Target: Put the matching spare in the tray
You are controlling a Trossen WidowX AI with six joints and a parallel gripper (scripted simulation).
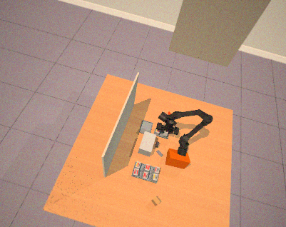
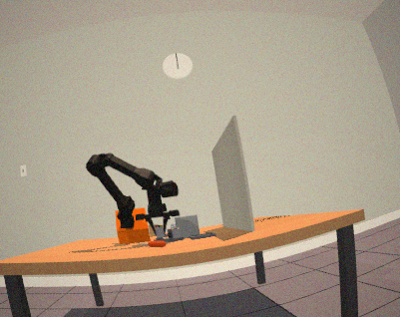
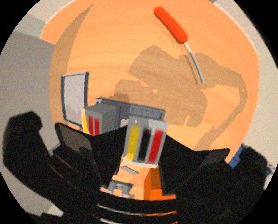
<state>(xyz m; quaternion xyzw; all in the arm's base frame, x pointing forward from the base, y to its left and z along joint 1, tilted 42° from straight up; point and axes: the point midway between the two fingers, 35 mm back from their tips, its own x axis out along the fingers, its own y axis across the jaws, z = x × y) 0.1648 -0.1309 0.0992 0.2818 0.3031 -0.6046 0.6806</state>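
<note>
The grey tray is 170 mm ahead of my gripper tip and 30 mm below it. Round my gripper tip: upright panel 350 mm ahead, 160 mm to the left, 190 mm above; then mounted unit 120 mm ahead, 170 mm to the left, 20 mm above.
</note>
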